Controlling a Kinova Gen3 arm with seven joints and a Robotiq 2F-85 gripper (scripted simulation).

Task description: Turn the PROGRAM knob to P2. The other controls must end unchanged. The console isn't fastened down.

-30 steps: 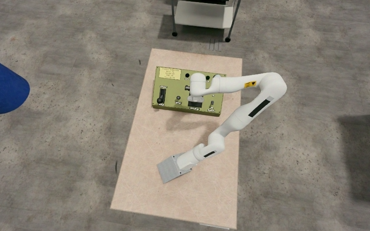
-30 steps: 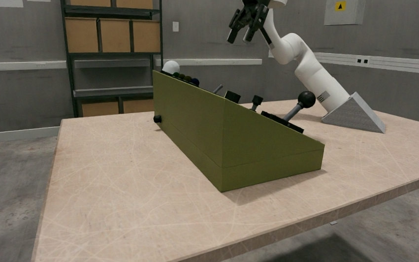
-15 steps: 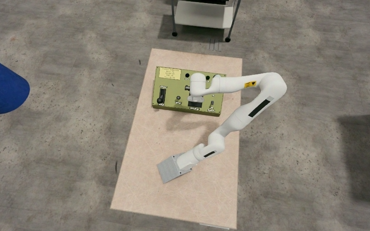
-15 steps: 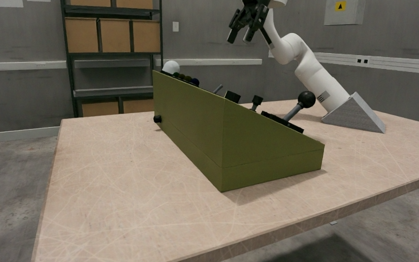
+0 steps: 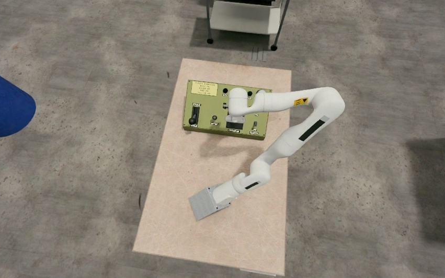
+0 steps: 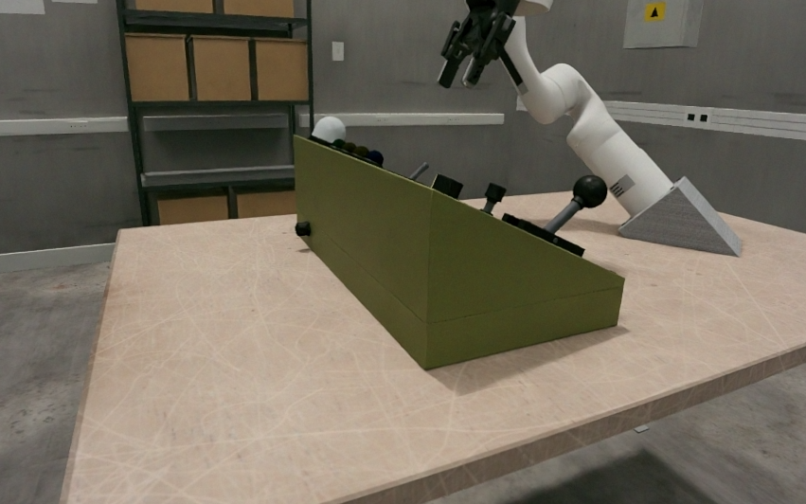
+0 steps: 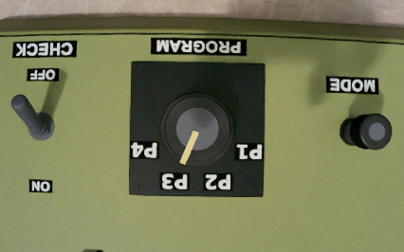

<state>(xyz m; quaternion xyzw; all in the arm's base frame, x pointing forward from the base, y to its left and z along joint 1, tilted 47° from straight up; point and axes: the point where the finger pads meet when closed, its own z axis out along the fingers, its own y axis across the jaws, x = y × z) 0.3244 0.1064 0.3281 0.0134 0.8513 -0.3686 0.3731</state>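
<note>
My hand is 30 mm past the thin toggle, 110 mm to the left of it and 160 mm above it. The rest, counted from my hand: black ball-topped lever (70 mm ahead, 230 mm to the left, 160 mm below); small black knob (50 mm ahead, 110 mm to the left, 170 mm below).
</note>
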